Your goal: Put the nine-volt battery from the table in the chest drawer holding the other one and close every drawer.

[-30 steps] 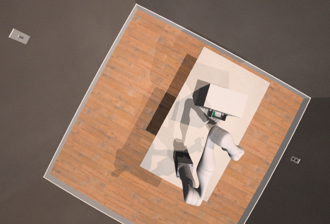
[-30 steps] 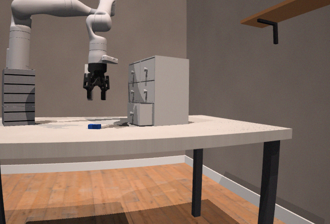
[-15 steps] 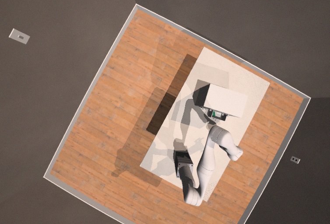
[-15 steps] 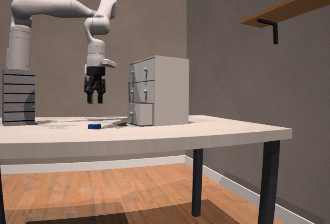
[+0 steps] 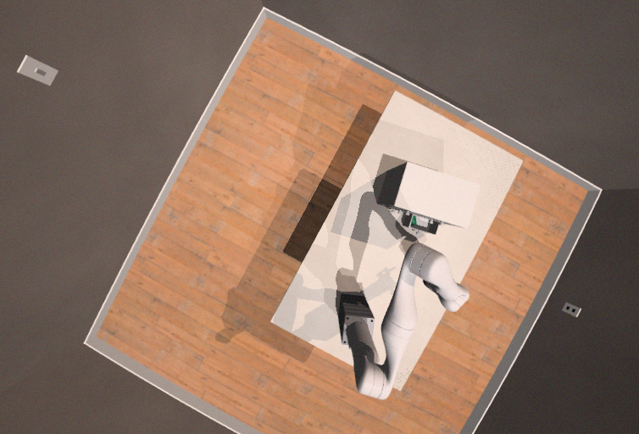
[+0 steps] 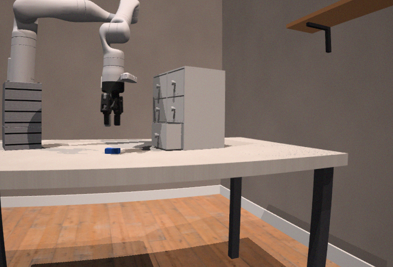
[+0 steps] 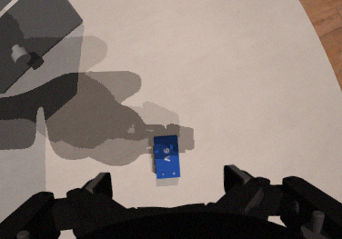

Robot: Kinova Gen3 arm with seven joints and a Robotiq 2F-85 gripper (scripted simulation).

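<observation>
Now: hand 1 cm past the blue nine-volt battery and 9 cm above it. The rest, counted from my hand: green block (20 cm ahead, 16 cm to the left, 8 cm below).
</observation>
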